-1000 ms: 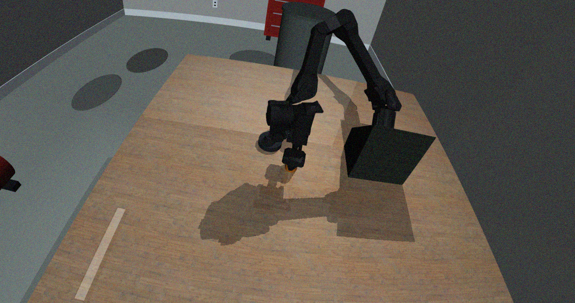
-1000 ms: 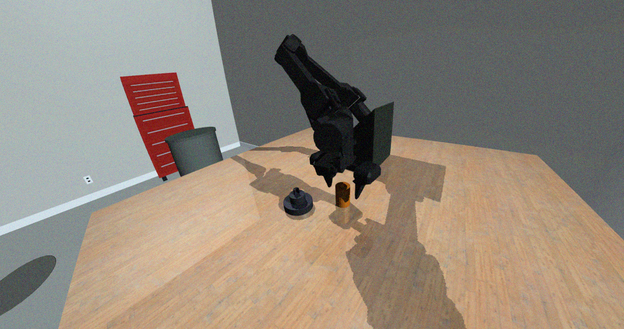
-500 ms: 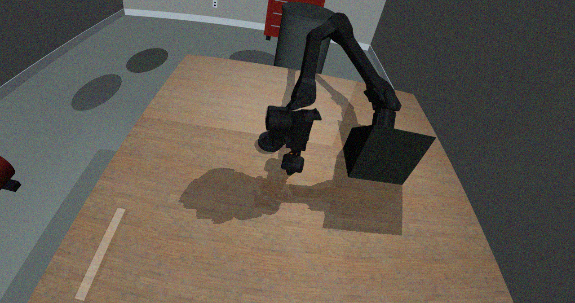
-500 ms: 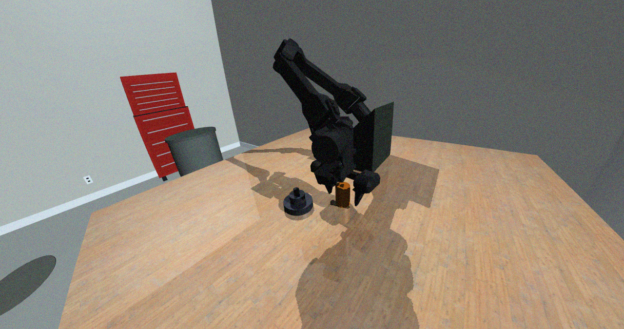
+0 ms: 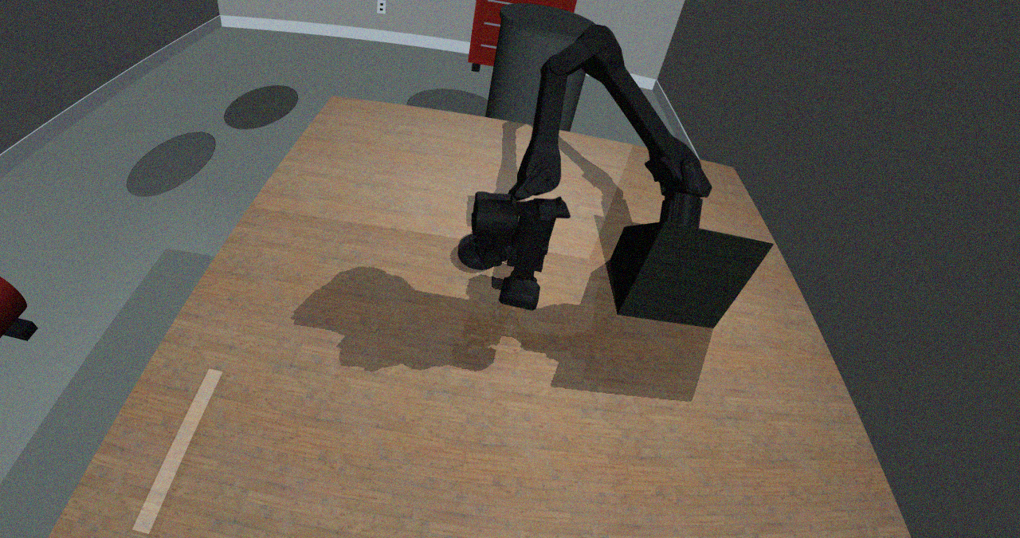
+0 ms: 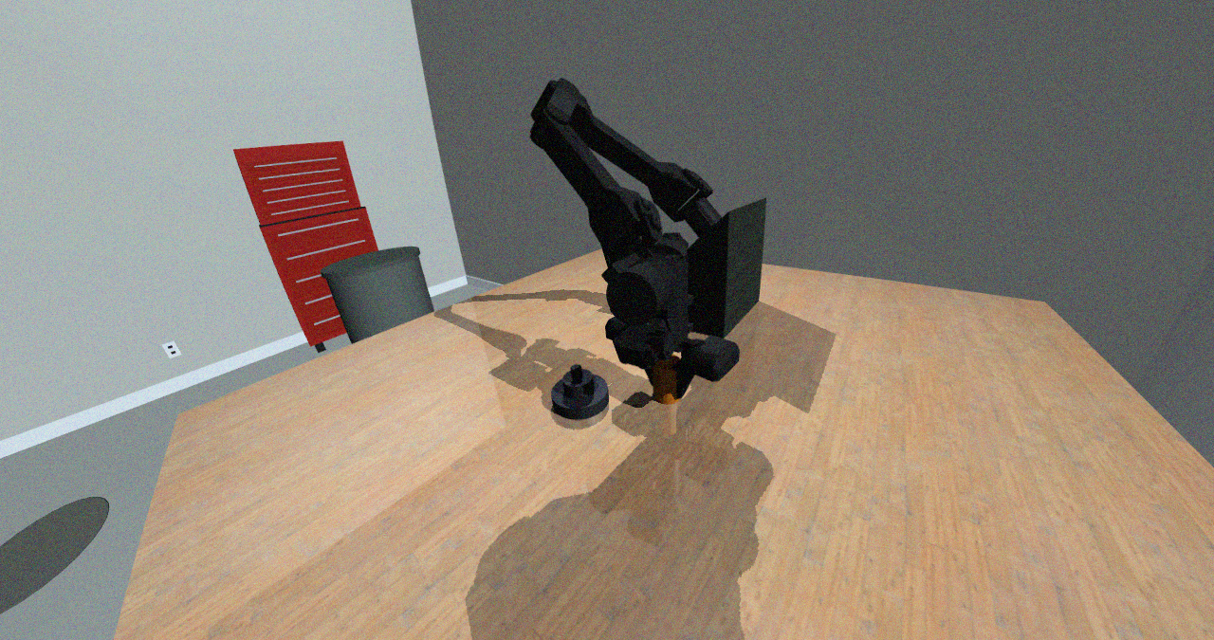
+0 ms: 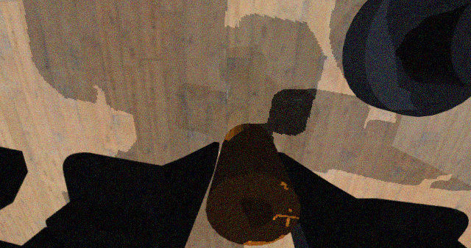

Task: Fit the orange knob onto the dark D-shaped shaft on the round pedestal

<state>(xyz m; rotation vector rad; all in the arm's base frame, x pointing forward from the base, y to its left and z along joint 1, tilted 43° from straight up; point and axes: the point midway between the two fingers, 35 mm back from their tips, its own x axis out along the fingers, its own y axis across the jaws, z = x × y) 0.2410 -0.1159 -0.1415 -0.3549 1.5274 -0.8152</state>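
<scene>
Right now my gripper tip is 6 cm short of the dark round pedestal, 11 cm to the left of it and 2 cm below it. Round my gripper tip: orange knob: 2 cm above.
</scene>
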